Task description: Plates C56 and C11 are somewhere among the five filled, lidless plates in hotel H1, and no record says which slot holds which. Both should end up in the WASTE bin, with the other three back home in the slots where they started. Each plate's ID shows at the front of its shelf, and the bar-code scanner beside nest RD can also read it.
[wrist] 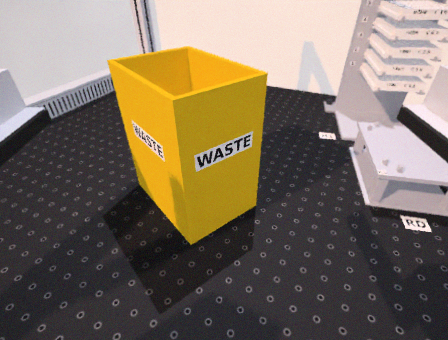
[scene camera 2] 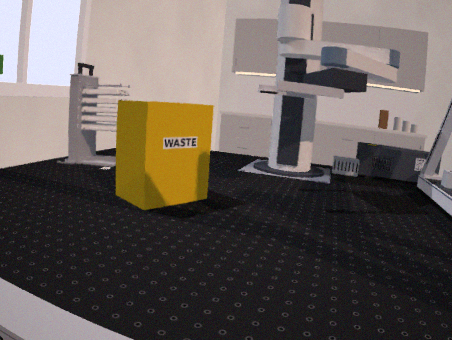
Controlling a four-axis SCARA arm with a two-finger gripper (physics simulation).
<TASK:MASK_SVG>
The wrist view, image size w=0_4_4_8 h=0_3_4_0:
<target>my gripper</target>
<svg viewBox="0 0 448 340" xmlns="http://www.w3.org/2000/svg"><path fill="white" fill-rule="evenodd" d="M8 69L0 69L0 167L52 122L45 107L26 107ZM440 65L422 105L403 105L396 119L448 163L448 65Z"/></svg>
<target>plate C11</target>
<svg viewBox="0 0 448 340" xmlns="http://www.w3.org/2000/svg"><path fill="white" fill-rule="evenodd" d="M360 66L361 72L372 90L380 88L380 90L419 92L419 90L422 90L423 93L426 91L425 87L427 84L419 76L385 75L385 77L377 77L368 63L363 62L362 66Z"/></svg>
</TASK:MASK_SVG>
